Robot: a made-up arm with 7 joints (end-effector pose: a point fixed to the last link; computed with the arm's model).
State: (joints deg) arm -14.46 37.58 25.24 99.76 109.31 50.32 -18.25
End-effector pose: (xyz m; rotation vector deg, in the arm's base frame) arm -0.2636 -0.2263 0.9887 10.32 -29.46 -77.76
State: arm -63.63 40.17 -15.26 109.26 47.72 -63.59 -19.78
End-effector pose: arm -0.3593 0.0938 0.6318 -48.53 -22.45 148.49
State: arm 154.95 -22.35 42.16 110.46 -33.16 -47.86 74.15
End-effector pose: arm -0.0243 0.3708 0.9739 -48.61 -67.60 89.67
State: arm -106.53 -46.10 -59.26 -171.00 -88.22 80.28 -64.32
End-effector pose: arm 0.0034 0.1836 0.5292 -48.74 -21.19 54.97
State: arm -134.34 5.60 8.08 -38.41 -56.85 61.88 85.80
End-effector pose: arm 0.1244 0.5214 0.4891 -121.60 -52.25 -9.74
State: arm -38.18 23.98 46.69 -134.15 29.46 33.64 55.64
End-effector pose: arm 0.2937 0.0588 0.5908 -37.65 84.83 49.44
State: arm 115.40 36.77 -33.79 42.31 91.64 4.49 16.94
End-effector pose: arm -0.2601 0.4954 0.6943 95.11 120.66 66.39
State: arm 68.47 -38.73 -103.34 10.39 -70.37 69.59 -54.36
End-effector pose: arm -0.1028 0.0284 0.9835 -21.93 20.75 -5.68
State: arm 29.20 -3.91 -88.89 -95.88 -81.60 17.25 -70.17
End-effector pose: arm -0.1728 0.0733 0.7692 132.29 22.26 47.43
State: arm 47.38 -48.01 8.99 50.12 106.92 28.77 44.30
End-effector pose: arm 0.3382 0.1807 0.7003 -142.33 -10.23 -7.04
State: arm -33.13 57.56 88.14 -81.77 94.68 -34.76 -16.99
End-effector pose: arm -0.1331 0.3901 0.8205 -161.86 -63.60 -42.38
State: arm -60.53 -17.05 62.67 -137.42 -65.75 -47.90 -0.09
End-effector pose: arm 0.3711 0.0061 0.4530 -94.52 104.51 43.32
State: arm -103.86 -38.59 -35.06 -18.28 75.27 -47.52 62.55
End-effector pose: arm 0.2407 0.0451 0.7479 -9.02 -19.98 17.78
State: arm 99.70 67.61 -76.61 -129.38 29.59 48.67 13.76
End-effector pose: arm -0.0483 -0.2311 0.8544 -23.31 97.76 -4.76
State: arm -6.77 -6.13 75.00 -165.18 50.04 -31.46 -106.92
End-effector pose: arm 0.3447 0.1878 0.6517 88.66 14.94 26.12
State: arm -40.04 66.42 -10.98 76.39 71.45 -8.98 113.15
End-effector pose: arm -0.2276 0.2220 0.7134 86.05 73.71 111.34
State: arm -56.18 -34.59 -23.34 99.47 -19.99 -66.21 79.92
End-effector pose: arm -0.2892 0.0015 0.6739 -35.52 -66.98 -117.49
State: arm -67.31 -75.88 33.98 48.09 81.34 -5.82 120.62
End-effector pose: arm -0.0022 -0.0360 0.7947 29.38 -89.37 -5.25
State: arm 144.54 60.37 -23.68 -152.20 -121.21 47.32 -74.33
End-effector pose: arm -0.1682 0.2292 0.6659 32.01 59.91 -1.32
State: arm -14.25 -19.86 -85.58 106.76 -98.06 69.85 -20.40
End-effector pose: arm -0.1276 -0.1688 0.9346 -14.99 -10.44 48.74
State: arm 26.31 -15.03 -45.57 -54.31 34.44 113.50 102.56
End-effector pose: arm -0.2325 -0.5007 0.8380 48.27 29.69 -90.85
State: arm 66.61 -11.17 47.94 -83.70 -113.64 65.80 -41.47
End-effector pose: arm 0.1165 0.0474 0.5863 81.50 85.15 -16.00
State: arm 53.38 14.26 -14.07 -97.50 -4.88 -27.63 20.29
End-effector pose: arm 0.2262 -0.2498 1.0673 -73.29 84.70 -45.52
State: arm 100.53 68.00 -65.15 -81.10 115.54 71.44 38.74
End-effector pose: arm 0.0381 0.1019 1.0335 -106.28 36.84 -27.88
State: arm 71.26 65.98 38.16 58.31 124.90 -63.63 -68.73
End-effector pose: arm -0.3607 0.0821 0.6389 52.59 -115.74 -71.31
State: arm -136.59 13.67 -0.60 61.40 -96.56 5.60 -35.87
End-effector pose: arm 0.2370 0.0188 0.3765 124.74 -92.10 23.58
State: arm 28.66 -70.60 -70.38 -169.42 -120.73 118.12 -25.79
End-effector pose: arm -0.2412 -0.0931 0.8370 34.09 -100.00 -109.98
